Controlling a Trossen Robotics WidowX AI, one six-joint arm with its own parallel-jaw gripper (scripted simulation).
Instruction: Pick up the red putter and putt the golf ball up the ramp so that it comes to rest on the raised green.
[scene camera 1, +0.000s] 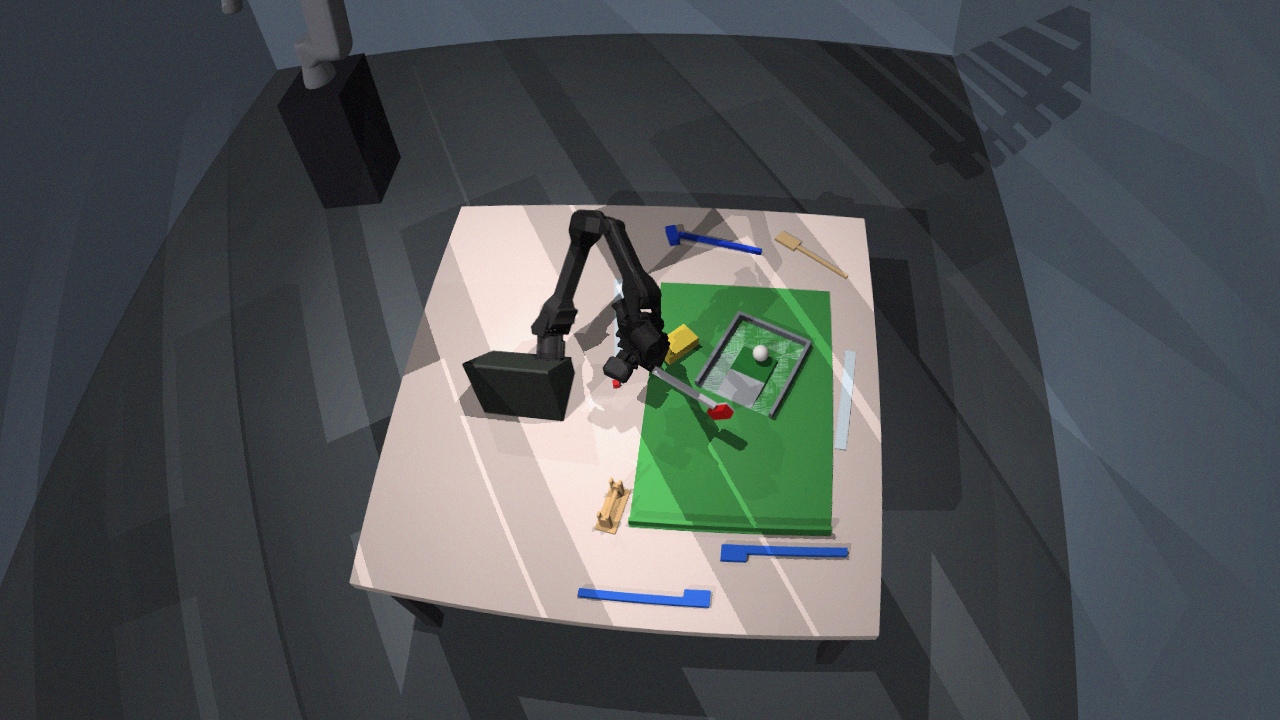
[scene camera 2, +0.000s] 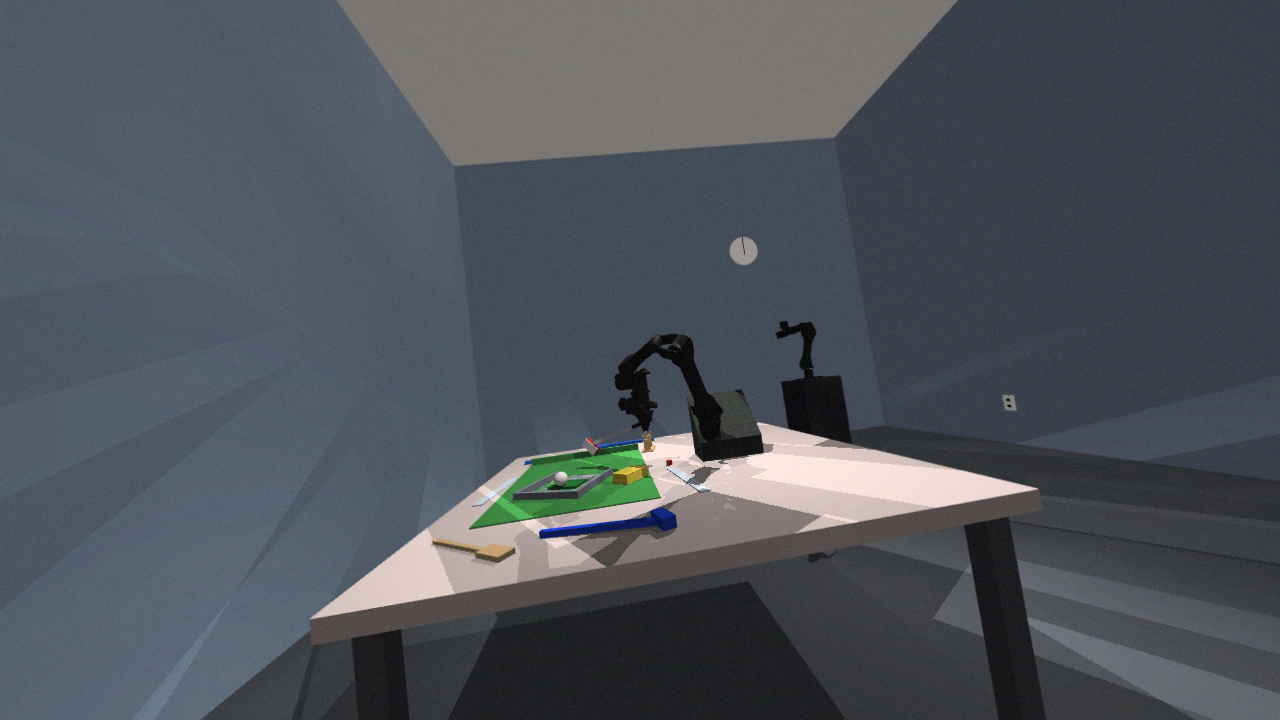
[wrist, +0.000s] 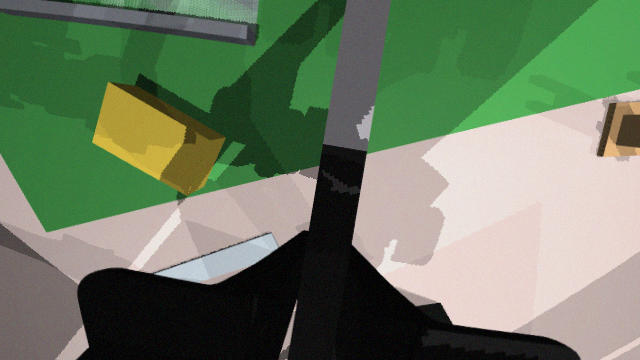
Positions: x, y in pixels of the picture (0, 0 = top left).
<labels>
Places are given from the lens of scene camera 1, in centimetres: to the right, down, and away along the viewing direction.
my gripper (scene camera 1: 637, 366): -1, 2, 193
blue hammer (scene camera 1: 674, 238): 10, -35, 229
pale strip (scene camera 1: 842, 429): 51, 17, 192
yellow block (scene camera 1: 682, 340): 11, -5, 207
The marked spots on the blue hammer and the pale strip are 76 cm apart.
</labels>
